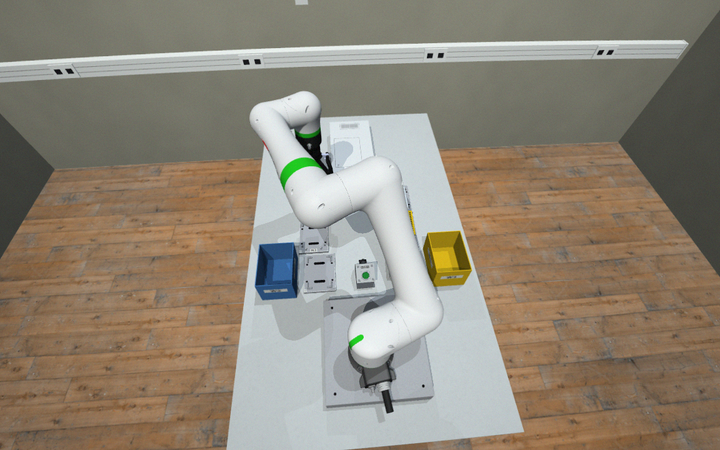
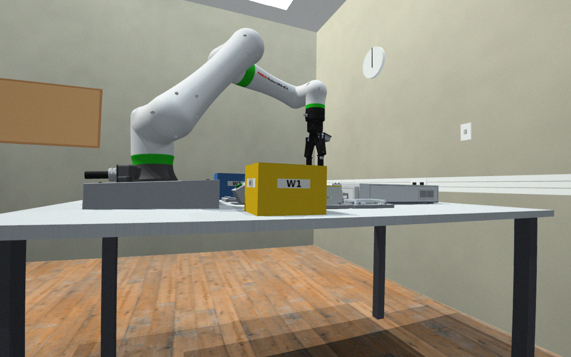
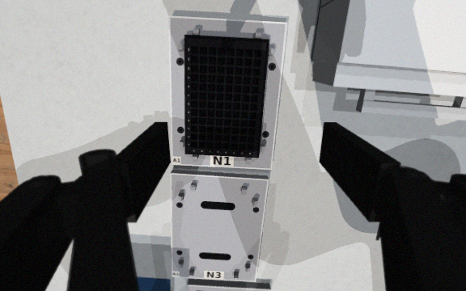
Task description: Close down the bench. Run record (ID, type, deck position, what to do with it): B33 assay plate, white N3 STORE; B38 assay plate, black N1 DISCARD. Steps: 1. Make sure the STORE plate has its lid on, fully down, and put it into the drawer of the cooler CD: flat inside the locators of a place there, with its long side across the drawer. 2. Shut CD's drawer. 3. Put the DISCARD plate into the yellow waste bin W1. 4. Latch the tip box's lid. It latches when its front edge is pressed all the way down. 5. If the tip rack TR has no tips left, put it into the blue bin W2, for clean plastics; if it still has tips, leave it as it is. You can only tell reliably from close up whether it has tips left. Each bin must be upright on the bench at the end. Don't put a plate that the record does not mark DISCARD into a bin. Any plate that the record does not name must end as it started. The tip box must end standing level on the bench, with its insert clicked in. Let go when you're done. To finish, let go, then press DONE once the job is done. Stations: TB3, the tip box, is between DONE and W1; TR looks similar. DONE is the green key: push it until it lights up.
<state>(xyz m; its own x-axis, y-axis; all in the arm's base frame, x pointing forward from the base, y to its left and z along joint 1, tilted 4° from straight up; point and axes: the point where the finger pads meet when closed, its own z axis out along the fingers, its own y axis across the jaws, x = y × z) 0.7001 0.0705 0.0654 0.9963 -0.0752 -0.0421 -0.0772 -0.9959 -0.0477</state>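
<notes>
Now: hand 14 cm above the black assay plate, 2 cm to the right of it and 1 cm short of it. From my hand the other things lie so: N1 label: 15 cm below, 6 cm behind, 3 cm to the left; then N1 nest: 16 cm below, 2 cm to the left, 1 cm ahead; then grey N3 nest: 16 cm below, 16 cm behind, 4 cm to the left.
</notes>
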